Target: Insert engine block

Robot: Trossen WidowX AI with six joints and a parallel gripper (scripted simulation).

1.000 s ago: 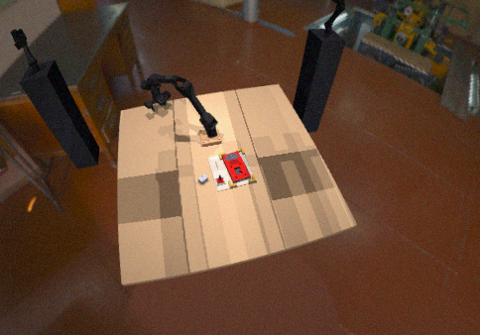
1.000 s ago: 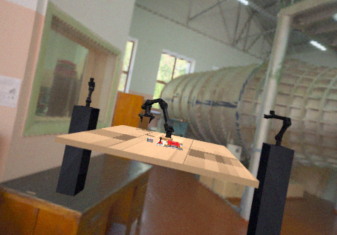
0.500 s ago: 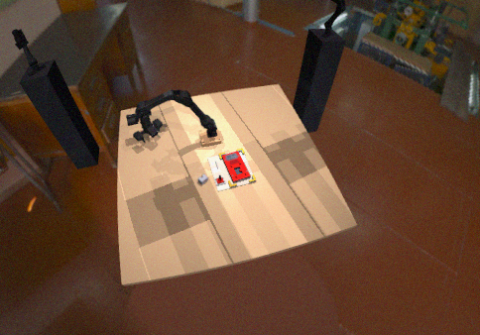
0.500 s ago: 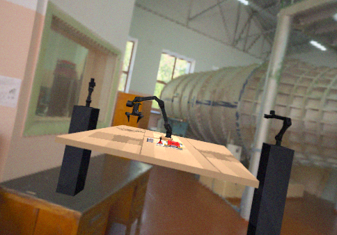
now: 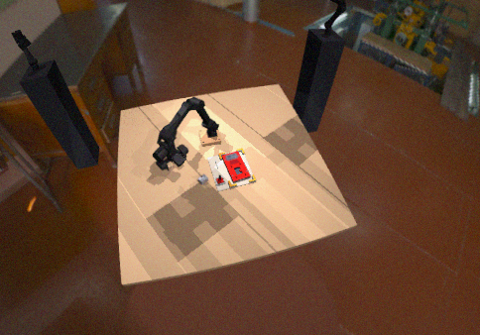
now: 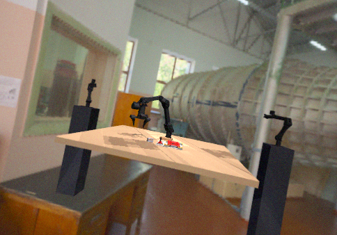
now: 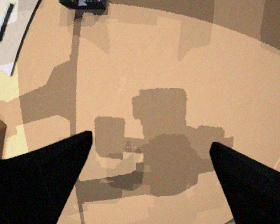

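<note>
The engine block is 70 mm ahead of my gripper tip, 140 mm to the left of it and 80 mm below it.
</note>
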